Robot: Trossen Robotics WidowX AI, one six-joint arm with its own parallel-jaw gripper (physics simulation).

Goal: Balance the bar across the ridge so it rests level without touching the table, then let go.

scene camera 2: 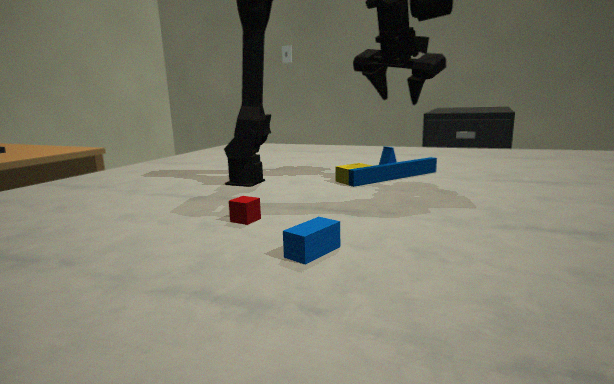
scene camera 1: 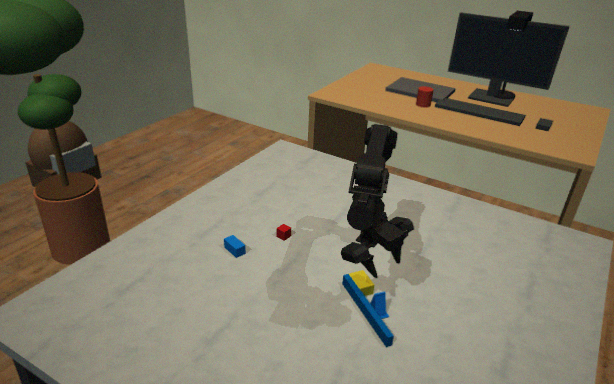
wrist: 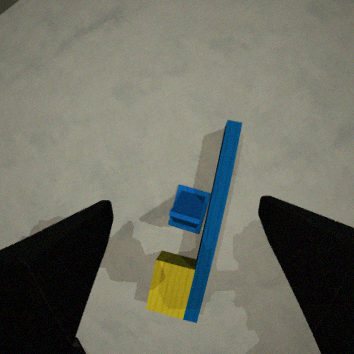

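Where they show: gripper, between the fingertips: [scene camera 2: 399, 101] [scene camera 1: 387, 270] [wrist: 186, 206]; arm's base, origin of its link: [scene camera 2: 245, 182].
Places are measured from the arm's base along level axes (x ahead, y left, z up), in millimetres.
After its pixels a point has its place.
The long blue bar [scene camera 1: 367, 311] {x 316, y 143, z 27 mm} [scene camera 2: 400, 171] {x 308, y 133, z 15 mm} [wrist: 215, 215] {x 304, y 140, z 33 mm} lies flat on the table, alongside the ridge and not on top of it. A yellow block [scene camera 1: 362, 282] {x 232, y 87, z 33 mm} [scene camera 2: 344, 175] {x 210, y 48, z 18 mm} [wrist: 172, 290] {x 225, y 77, z 33 mm} sits against the bar's side at one end. The small blue ridge [scene camera 1: 380, 304] {x 283, y 164, z 35 mm} [scene camera 2: 387, 156] {x 277, y 146, z 45 mm} [wrist: 190, 202] {x 285, y 164, z 32 mm} stands upright close beside the bar's middle, on the same side as the yellow block; its base is partly hidden by the bar in both scene views. My gripper [scene camera 1: 387, 269] {x 295, y 171, z 161 mm} [scene camera 2: 400, 101] {x 295, y 171, z 161 mm} [wrist: 186, 206] {x 295, y 171, z 161 mm} is open and empty, well above the bar and the ridge, pointing down.
A red cube [scene camera 1: 283, 232] {x 161, y -221, z 31 mm} [scene camera 2: 244, 210] {x 154, y -249, z 22 mm} and a short blue block [scene camera 1: 234, 246] {x 305, y -298, z 33 mm} [scene camera 2: 312, 241] {x 298, y -336, z 23 mm} lie on the table [scene camera 1: 150, 310] {x 599, y -333, z 0 mm} [scene camera 2: 450, 300] {x 446, y -374, z 0 mm}, away from the bar. A wooden desk [scene camera 1: 350, 92] with a monitor [scene camera 1: 507, 50] stands behind the table.
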